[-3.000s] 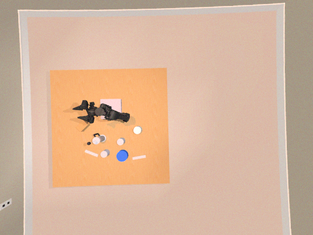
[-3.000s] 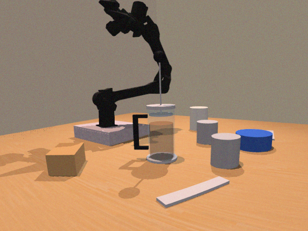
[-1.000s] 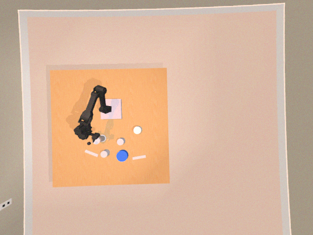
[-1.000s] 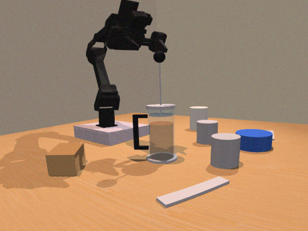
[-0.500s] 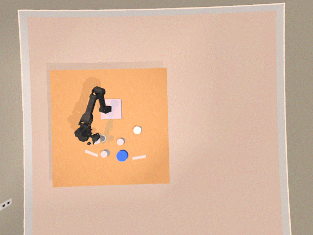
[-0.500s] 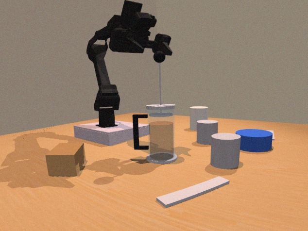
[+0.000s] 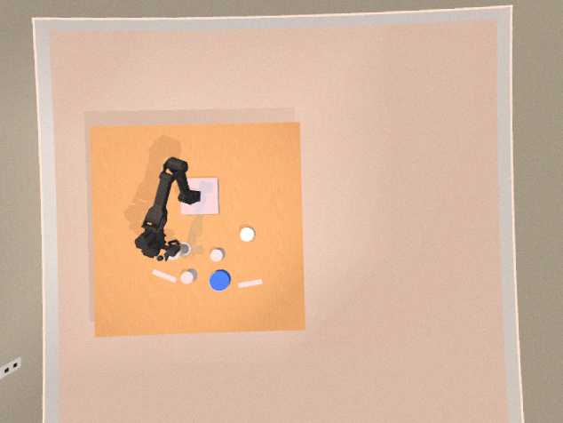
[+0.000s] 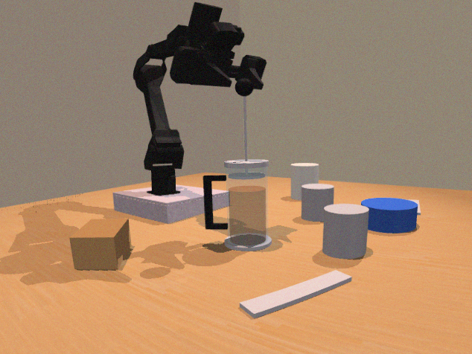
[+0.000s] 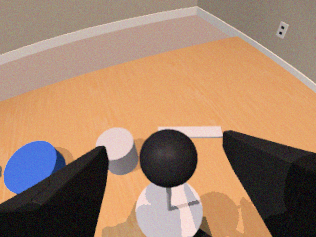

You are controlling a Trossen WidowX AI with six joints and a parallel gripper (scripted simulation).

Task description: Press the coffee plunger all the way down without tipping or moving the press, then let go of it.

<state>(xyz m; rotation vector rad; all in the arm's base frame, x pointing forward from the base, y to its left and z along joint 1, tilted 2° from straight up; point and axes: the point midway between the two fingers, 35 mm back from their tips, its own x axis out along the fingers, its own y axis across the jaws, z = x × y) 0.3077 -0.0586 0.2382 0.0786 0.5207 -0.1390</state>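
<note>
The glass coffee press lies 2 cm behind my gripper tip, 1 cm to the right of it and 14 cm below it. Round my gripper tip: blue disc: 16 cm ahead, 25 cm to the left, 24 cm below; then brown box: 13 cm behind, 21 cm to the right, 24 cm below.
</note>
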